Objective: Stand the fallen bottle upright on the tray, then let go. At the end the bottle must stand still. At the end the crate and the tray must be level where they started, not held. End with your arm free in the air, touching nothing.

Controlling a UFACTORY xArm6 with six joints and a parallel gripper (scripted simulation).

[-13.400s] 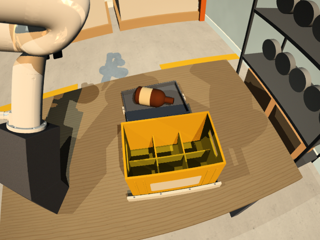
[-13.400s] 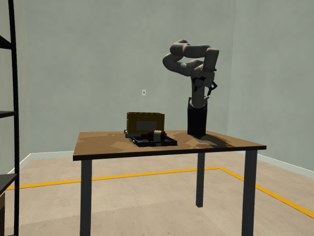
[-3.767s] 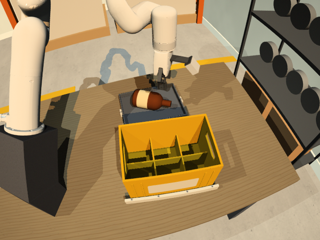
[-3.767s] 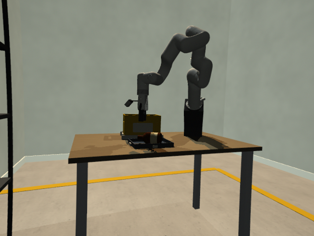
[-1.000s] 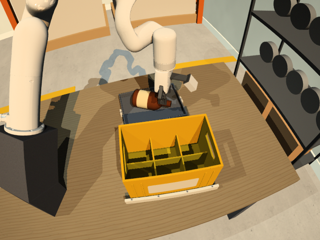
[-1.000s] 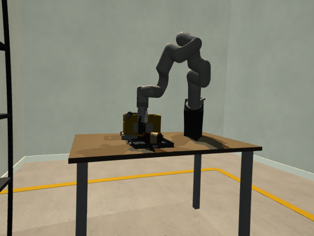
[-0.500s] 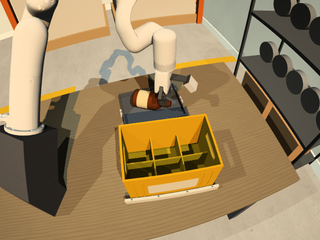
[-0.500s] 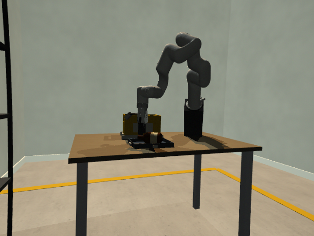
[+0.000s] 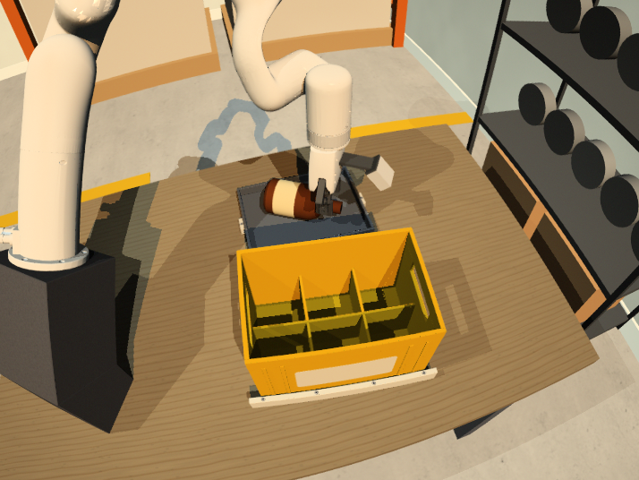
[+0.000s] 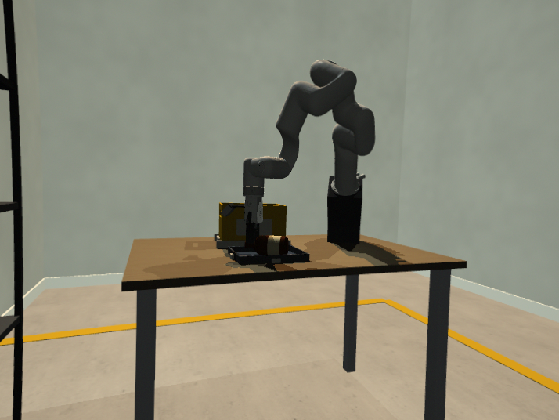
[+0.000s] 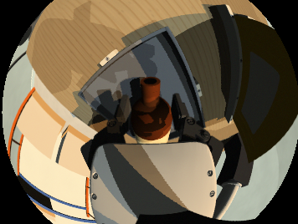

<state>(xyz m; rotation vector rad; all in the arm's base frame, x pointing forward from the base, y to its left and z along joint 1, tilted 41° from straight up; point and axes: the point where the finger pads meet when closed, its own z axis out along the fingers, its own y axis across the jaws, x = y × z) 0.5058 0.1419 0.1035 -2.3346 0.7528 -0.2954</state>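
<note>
Now: the brown bottle 4 cm behind my hand, 3 cm below it and 2 cm to the left of it. Round my hand: dark grey tray: 6 cm below, 5 cm behind, 2 cm to the left; yellow crate: 27 cm to the right, 6 cm behind, 1 cm above.
</note>
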